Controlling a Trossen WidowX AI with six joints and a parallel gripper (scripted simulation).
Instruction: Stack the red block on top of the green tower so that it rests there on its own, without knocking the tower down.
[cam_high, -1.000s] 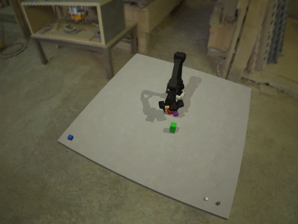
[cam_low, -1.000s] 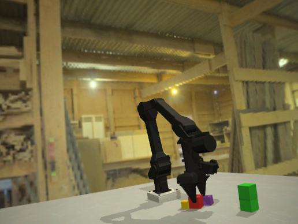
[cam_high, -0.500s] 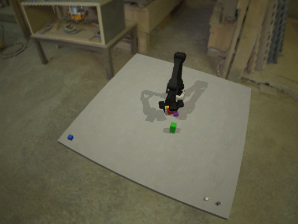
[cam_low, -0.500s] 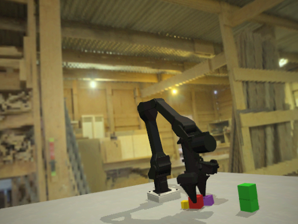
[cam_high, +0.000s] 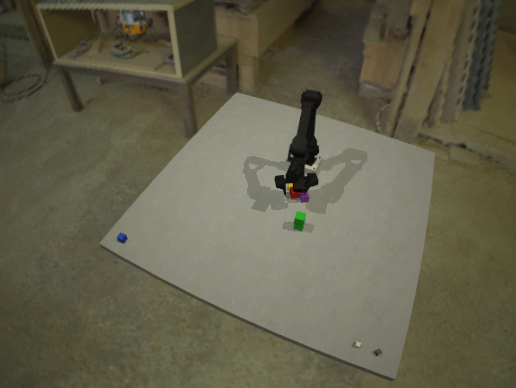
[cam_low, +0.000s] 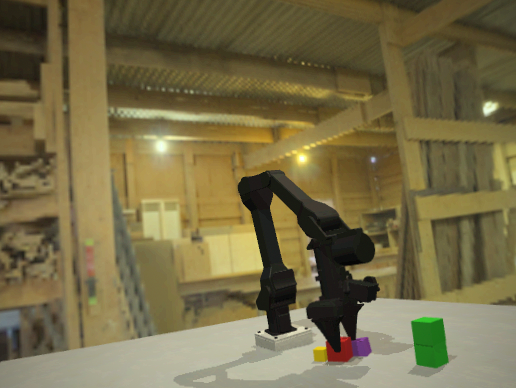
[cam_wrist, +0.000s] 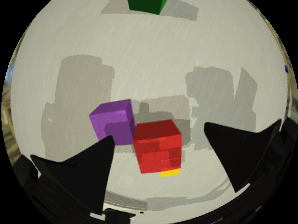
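Now: the red block 1 cm to the right of my gripper tip, 1 cm below it and 1 cm behind it. Round my gripper tip: purple block: 4 cm to the left, 2 cm below, 2 cm behind; then white block: 53 cm to the left, 48 cm ahead, 2 cm below; then yellow block: 4 cm to the right, 4 cm behind, 1 cm below.
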